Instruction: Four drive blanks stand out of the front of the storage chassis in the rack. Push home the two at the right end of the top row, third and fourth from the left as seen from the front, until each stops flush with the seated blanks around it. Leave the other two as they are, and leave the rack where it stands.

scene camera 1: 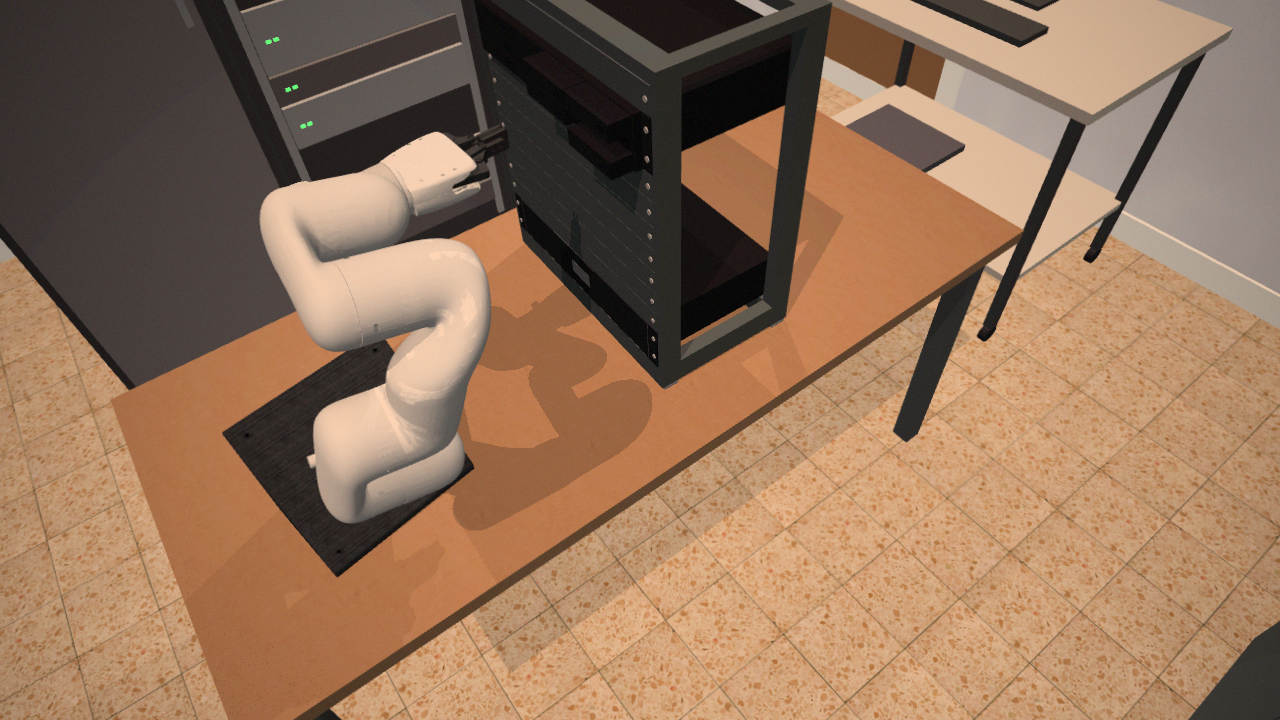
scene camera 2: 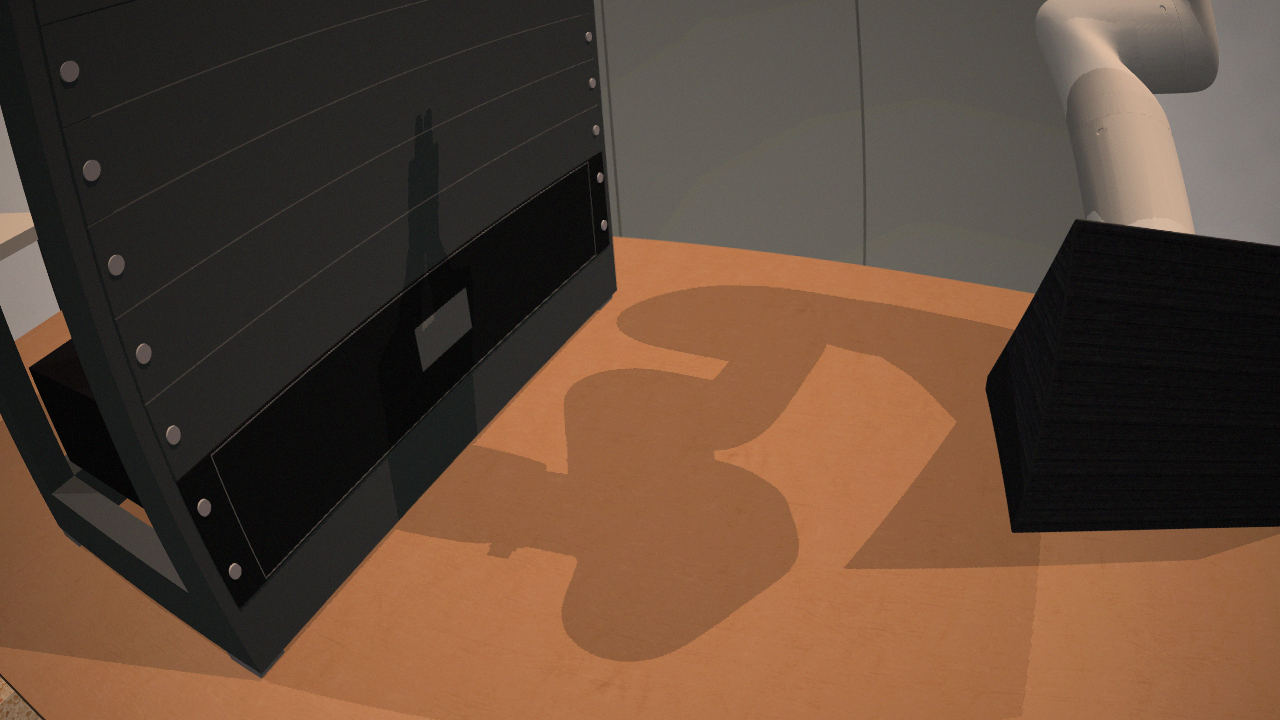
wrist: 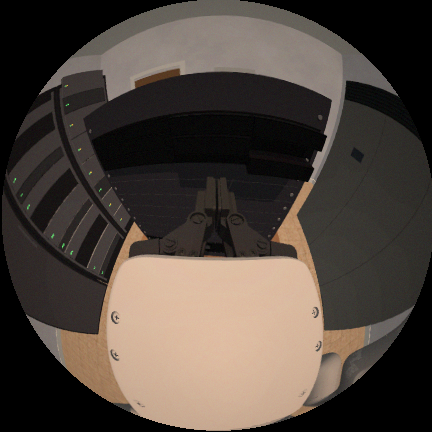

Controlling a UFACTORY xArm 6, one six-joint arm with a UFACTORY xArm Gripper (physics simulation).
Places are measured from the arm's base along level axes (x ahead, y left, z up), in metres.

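Pixels of known places: gripper, between the fingertips: (scene camera 1: 504, 135) (wrist: 214, 189); arm's base, origin of its link: (scene camera 2: 1153, 328).
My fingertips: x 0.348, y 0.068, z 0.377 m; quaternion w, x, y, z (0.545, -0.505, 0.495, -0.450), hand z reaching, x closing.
Ahead of a thing's pixels: the offset from my fingertips to its top centre. "spot": to the spot under its first point. Level surfaces: height alone.
The rack (scene camera 1: 799, 179) (scene camera 2: 67, 268) stands upright on the table. The storage chassis is in its upper part. In scene camera 1 the fourth blank {dx +0.137, dy -0.095, dz +0.060 m} (scene camera 1: 615, 125) (wrist: 292, 139) and the third blank {spot: dx +0.083, dy -0.079, dz +0.060 m} (scene camera 1: 581, 100) (wrist: 215, 142) of the top row stand out of its front. Another top-row blank {dx +0.137, dy +0.015, dz +0.060 m} (scene camera 1: 547, 75) stands out to their left, and a lower-row blank {dx +0.137, dy -0.095, dz +0.003 m} (scene camera 1: 601, 150) (wrist: 280, 166) stands out below the right end. Dark shading hides the exact depths. My gripper (scene camera 1: 503, 134) (wrist: 214, 189) is shut and empty, below the chassis's rows near the rack's left front; contact cannot be told.
The robot base plate (scene camera 1: 268, 465) (scene camera 2: 1154, 385) is on the wooden table {dz -0.484 m} (scene camera 1: 537, 528) (scene camera 2: 501, 653). A tall server cabinet (scene camera 1: 134, 223) stands behind the arm, left of the rack. A cart (scene camera 1: 1154, 67) stands beyond the table. The chassis is outside scene camera 2's view.
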